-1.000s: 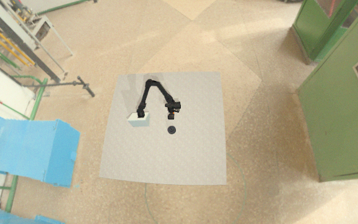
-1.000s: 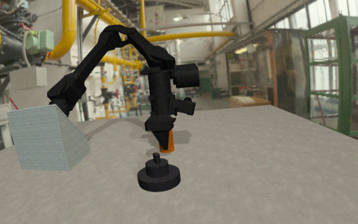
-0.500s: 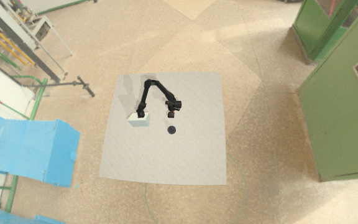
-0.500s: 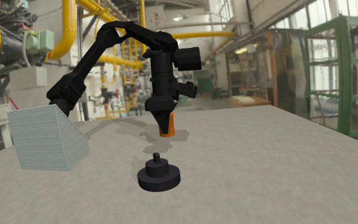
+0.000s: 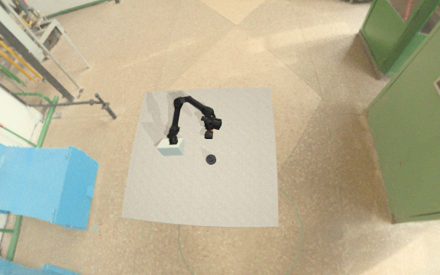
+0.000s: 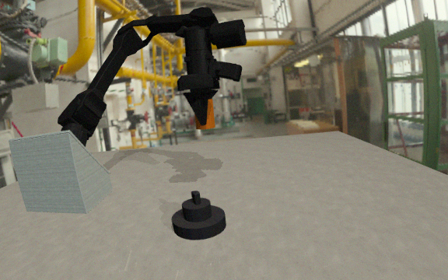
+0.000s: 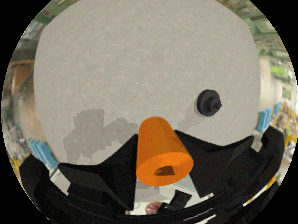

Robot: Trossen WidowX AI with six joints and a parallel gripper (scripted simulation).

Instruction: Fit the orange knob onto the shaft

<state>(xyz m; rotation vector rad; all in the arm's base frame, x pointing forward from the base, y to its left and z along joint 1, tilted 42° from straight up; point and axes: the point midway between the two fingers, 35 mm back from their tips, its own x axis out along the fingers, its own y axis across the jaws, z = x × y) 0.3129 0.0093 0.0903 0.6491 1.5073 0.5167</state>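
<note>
The dark round pedestal lies 1 cm behind my gripper tip, 19 cm to the right of it and 11 cm below it. Also, from my gripper tip: orange knob (2 cm above).
</note>
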